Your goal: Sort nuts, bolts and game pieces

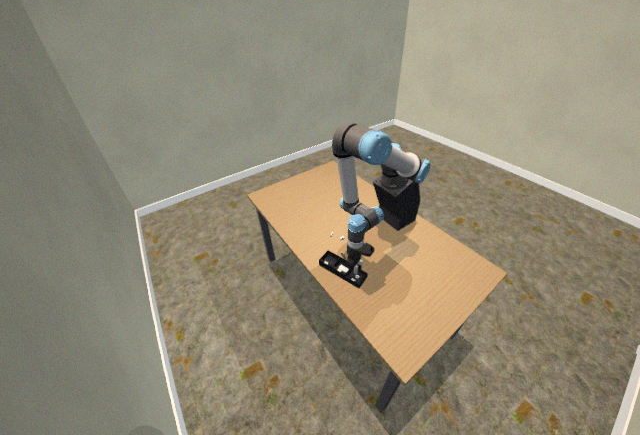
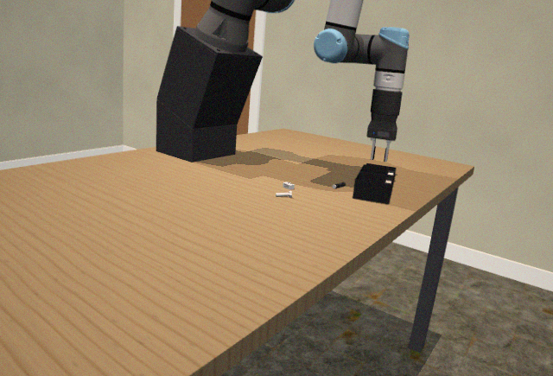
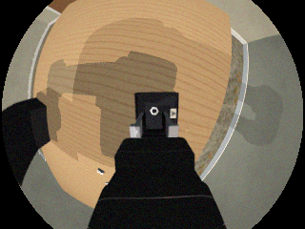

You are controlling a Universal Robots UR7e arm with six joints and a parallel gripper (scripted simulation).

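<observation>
The bolt lies 40 mm behind my hand, 330 mm to the right of it and 70 mm below it. Also, from my hand: small ring-shaped piece: 60 mm below; then white speckled piece: 30 mm ahead, 70 mm to the right, 60 mm below; then black bin: 40 mm ahead, 70 mm to the right, 50 mm below.
</observation>
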